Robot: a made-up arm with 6 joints.
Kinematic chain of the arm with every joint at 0, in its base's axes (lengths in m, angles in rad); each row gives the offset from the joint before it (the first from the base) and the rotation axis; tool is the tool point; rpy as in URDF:
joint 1: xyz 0 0 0.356 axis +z
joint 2: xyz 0 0 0 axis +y
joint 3: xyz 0.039 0 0.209 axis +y
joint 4: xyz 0.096 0 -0.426 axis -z
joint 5: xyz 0 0 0 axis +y
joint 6: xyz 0.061 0 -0.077 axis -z
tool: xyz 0 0 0 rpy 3.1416 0 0
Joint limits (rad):
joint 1: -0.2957..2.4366
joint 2: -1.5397..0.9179
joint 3: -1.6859..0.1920
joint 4: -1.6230..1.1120
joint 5: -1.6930..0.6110
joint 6: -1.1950..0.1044
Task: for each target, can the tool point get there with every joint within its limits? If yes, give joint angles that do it. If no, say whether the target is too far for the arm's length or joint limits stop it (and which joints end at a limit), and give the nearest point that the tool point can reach.
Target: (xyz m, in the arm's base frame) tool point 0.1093 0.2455 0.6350
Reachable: yes | joints 1.2141 -0.9869 -0.4435 0.1775 -1.1838 -0.8676
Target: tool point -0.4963 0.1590 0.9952
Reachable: no: too far | nearest point -0.3908 0.1221 0.8864 | short by 0.156 m
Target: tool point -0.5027 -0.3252 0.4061
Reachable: no: joint limits stop it (at a limit: joint 2, joint 3, joint 5) | nearest point -0.3375 -0.2183 0.7424 | short by 0.390 m
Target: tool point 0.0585 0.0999 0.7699
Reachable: yes | joints 0.4878 -1.2778 -0.7271 -0.7151 -1.2360 -0.5572
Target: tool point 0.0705 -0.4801 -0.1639
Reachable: no: joint limits stop it (at a limit: joint 2) | nearest point 0.0298 -0.2033 0.0914 | short by 0.379 m
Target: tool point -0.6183 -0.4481 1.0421
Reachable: no: too far | nearest point -0.3449 -0.2500 0.8638 | short by 0.382 m
